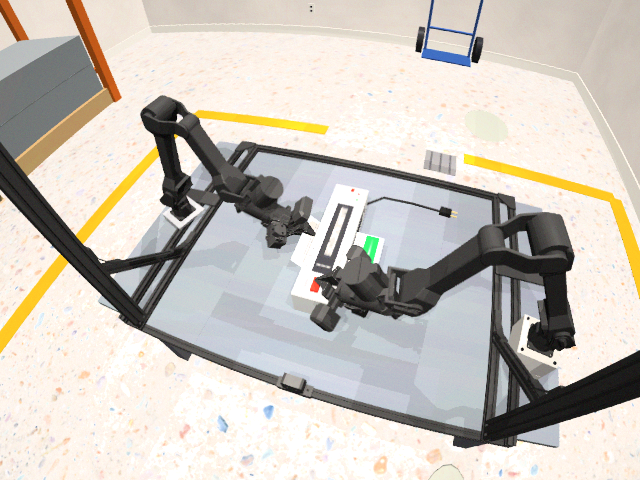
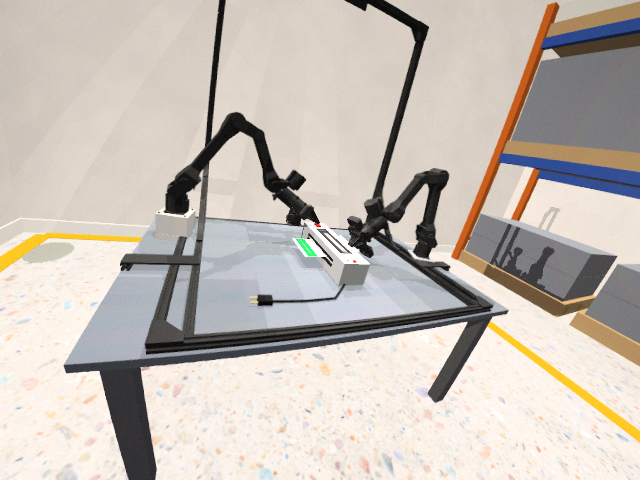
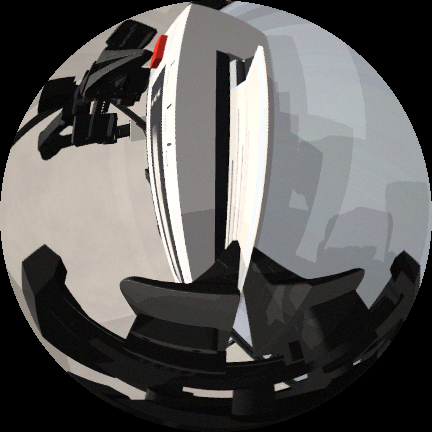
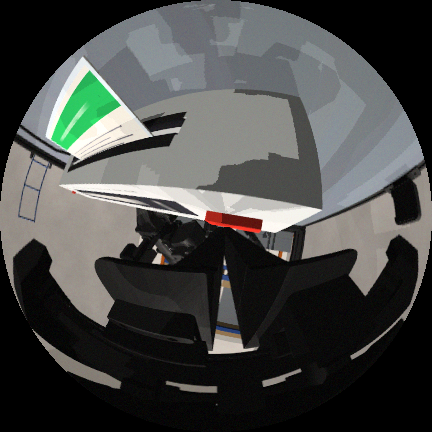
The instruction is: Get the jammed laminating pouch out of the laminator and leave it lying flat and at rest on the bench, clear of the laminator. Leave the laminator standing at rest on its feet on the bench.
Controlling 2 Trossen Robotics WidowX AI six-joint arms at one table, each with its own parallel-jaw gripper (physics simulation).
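Pixels of known places: left gripper, fingertip midpoint: point(image 1: 314, 235) point(image 3: 237, 245); right gripper, fingertip midpoint: point(image 1: 315, 280) point(image 2: 319, 223) point(image 3: 148, 53) point(image 4: 222, 232); left arm's base, link origin: point(image 1: 183, 211) point(image 2: 420, 255); right arm's base, link origin: point(image 1: 541, 340) point(image 2: 176, 211) point(image 3: 129, 129).
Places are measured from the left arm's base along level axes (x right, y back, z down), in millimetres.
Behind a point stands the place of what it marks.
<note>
The white laminator point(image 1: 305, 300) @[x 6, y -510, z -39 mm] point(image 2: 354, 274) @[x -348, y -387, z -15 mm] point(image 3: 197, 150) @[x -112, y -428, z -40 mm] point(image 4: 250, 145) @[x -44, y -556, z -30 mm] stands upright on the bench. The pouch point(image 1: 371, 249) @[x -224, y -539, z -12 mm] point(image 2: 309, 248) @[x -200, y -533, z -11 mm] point(image 3: 250, 150) @[x -103, y -408, z -27 mm] point(image 4: 86, 111) @[x -153, y -558, z -12 mm] runs through its slot; the green-striped part sticks out on one long side and a white part on the other. My left gripper point(image 1: 313, 234) @[x -166, y -395, z -17 mm] point(image 2: 352, 243) @[x -166, y -395, z -17 mm] point(image 3: 237, 245) @[x -166, y -395, z -17 mm] is shut on the edge of the white part, close beside the laminator. My right gripper point(image 1: 318, 280) @[x -39, y -505, z -64 mm] point(image 2: 314, 219) @[x -39, y -505, z -64 mm] point(image 4: 222, 232) @[x -39, y -505, z -64 mm] is shut and empty, its tips at the red button point(image 1: 314, 285) @[x -29, y -509, z -58 mm] point(image 2: 317, 225) @[x -49, y -511, z -58 mm] point(image 3: 159, 51) point(image 4: 235, 222) @[x -35, y -519, z -57 mm]; contact cannot be told.
A black cord with a plug point(image 1: 445, 211) @[x -502, y -634, z 14 mm] point(image 2: 264, 299) @[x -515, y -635, z 14 mm] lies on the bench point(image 1: 222, 330) @[x 174, y -381, z 28 mm] point(image 2: 232, 294) @[x -498, y -717, z 28 mm], running from one end of the laminator. A dark frame point(image 1: 372, 167) @[x -525, y -349, z 8 mm] point(image 2: 310, 333) @[x -606, y -519, z 14 mm] borders the work area. My right arm reaches in low over the bench beside the laminator.
</note>
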